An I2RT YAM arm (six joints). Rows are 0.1 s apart.
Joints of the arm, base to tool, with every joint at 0 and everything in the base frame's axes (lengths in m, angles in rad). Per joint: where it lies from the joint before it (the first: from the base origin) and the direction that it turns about. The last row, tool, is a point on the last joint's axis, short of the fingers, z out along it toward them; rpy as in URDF.
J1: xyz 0 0 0.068 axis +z
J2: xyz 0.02 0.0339 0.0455 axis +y
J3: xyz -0.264 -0.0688 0 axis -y
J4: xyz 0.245 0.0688 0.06 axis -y
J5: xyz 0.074 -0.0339 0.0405 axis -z
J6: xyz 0.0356 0 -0.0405 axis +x
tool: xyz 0 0 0 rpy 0 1.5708 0
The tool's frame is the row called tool.
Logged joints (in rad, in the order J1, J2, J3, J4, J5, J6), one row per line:
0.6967 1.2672 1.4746 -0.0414 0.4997 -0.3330
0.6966 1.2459 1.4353 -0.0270 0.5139 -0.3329
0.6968 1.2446 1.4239 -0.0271 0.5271 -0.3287
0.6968 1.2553 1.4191 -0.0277 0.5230 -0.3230
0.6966 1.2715 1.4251 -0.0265 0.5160 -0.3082
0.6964 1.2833 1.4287 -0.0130 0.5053 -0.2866
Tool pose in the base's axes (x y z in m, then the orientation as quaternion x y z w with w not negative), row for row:
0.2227 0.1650 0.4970 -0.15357 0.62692 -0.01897 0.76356
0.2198 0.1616 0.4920 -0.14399 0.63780 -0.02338 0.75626
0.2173 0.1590 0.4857 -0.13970 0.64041 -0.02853 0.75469
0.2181 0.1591 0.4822 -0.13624 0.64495 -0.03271 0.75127
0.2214 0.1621 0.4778 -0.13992 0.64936 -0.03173 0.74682
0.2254 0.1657 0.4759 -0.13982 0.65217 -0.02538 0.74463
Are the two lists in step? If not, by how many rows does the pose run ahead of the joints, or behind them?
The pose runs 1 row behind the joints: the pose in row i belongs to the joints in row i - 1.
